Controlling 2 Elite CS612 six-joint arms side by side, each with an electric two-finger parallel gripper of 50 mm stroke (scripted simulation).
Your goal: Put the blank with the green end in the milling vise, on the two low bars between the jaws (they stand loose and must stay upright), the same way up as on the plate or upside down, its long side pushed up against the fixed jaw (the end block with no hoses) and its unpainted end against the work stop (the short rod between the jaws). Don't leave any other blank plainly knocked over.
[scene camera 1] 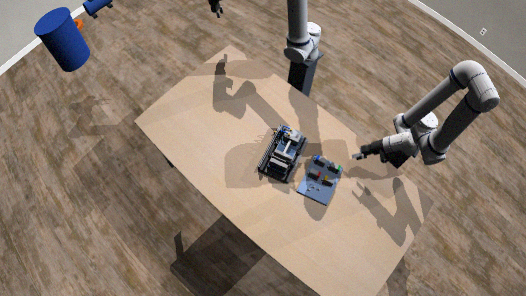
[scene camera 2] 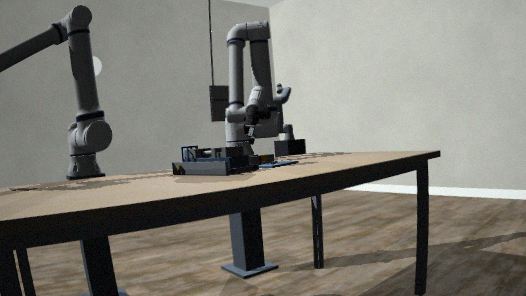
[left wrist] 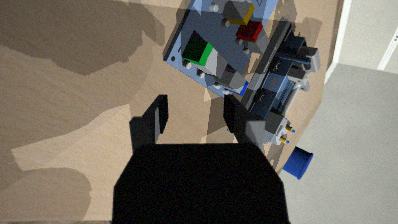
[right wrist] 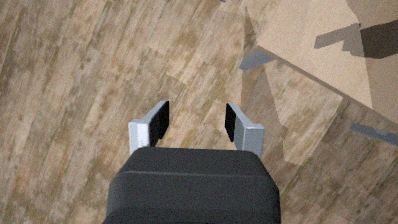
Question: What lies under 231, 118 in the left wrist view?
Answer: The left gripper.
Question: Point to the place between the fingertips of the right gripper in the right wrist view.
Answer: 197, 114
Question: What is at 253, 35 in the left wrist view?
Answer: A red-ended blank.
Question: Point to a green-ended blank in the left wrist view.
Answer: At 201, 54
